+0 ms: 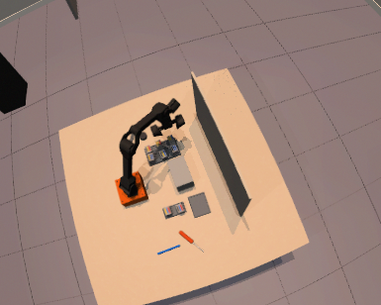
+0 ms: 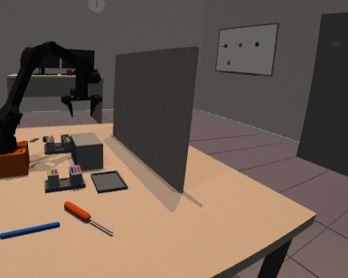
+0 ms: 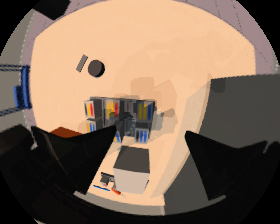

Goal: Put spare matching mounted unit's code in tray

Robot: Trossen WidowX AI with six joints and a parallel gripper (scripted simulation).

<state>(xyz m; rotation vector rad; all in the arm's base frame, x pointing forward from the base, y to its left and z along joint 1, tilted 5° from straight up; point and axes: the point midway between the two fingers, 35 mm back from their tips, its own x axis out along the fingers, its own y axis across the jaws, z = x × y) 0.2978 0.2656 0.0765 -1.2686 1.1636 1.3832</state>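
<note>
Right now my gripper tip is 10 mm past the dark spare and 90 mm above it. The rest, counted from my gripper tip: mounted unit (220 mm to the right, 90 mm below); grey panel (230 mm ahead, 200 mm to the right, 80 mm above); blue marker pen (170 mm behind, 630 mm to the right, 130 mm below).
</note>
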